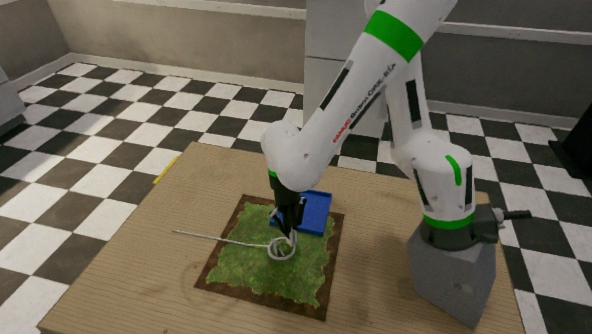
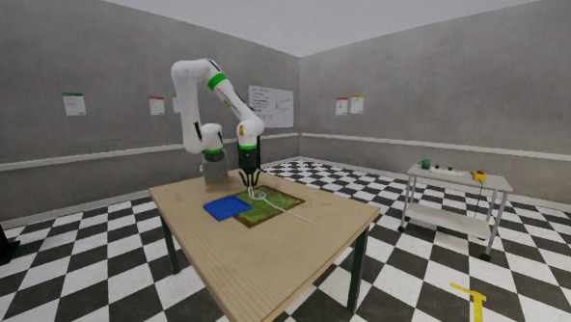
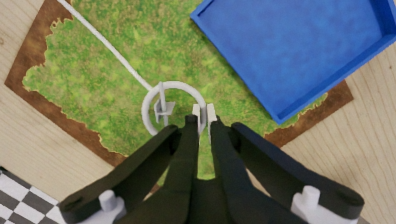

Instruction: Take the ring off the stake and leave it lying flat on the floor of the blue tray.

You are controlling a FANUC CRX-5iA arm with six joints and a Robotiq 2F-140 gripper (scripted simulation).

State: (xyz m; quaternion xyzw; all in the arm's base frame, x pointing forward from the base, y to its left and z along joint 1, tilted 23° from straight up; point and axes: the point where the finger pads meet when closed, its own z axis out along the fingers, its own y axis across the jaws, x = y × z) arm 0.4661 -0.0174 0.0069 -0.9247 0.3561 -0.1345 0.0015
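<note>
My hand is 10 mm past the blue tray, 160 mm to the left of it and 50 mm above it. Round my hand: white stake (40 mm ahead, 40 mm to the left, 30 mm below); green grass mat (50 mm ahead, 10 mm to the left, 70 mm below).
</note>
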